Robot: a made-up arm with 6 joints.
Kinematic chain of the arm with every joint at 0, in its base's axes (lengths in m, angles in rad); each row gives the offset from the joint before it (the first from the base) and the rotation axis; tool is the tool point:
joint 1: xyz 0 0 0.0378 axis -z
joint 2: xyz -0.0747 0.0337 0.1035 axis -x
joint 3: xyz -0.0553 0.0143 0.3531 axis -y
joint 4: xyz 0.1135 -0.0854 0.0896 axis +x
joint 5: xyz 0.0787 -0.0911 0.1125 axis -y
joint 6: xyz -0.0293 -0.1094 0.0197 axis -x
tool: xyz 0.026 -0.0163 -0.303
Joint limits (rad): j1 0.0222..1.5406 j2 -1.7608..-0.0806 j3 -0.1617..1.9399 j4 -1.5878..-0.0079 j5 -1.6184..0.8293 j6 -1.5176..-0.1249
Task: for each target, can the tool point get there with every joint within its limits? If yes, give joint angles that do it. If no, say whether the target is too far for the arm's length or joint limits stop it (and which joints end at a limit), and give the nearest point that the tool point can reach.
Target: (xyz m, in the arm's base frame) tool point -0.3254 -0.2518 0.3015
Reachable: yes | joints 0.3803 -0.7998 1.3836 -0.8125 -0.7514 -0.5566
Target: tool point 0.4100 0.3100 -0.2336
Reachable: no: joint limits stop it (at a limit: joint 1, joint 2, joint 3, joint 5, joint 6) | nearest point -0.1126 0.3087 -0.1309 | short by 0.533 m
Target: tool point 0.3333 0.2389 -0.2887
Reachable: no: joint limits stop it (at a limit: joint 1, joint 2, joint 3, joint 4, joint 6) | nearest point 0.1846 -0.1752 -0.1538 | short by 0.460 m
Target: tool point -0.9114 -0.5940 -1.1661
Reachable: no: too far | nearest point -0.5874 -0.3829 -0.2612 | short by 0.984 m
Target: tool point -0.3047 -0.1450 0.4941
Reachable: yes | joints 0.8586 -0.6771 1.1605 -1.4066 -0.3269 -1.1500
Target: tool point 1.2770 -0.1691 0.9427
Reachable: no: too far | nearest point 0.3033 -0.1664 0.6828 | short by 1.008 m
